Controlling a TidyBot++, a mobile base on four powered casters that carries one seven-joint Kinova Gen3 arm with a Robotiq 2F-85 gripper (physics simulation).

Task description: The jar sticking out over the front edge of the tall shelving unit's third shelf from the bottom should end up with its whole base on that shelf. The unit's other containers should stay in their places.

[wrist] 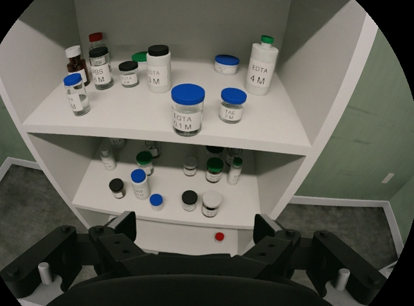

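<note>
A clear jar with a blue lid, labelled EGTA 0.1 M (188, 111), stands upright at the front edge of the upper shelf (135, 112) in the wrist view. Its base reaches the front lip; how far it hangs over is hard to tell from above. My gripper (194, 226) is open, with its two fingers wide apart at the bottom of the view. It is empty and appears in front of the unit, lower in the view than the jar. The jar is not between the fingers.
A small blue-lidded TAE jar (232, 106) stands right of the EGTA jar. A white black-capped bottle (159, 70) stands behind left, a green-capped EDTA bottle (261, 67) behind right. Several containers stand on the shelf below (170, 200). A red-capped container (219, 237) is lower still.
</note>
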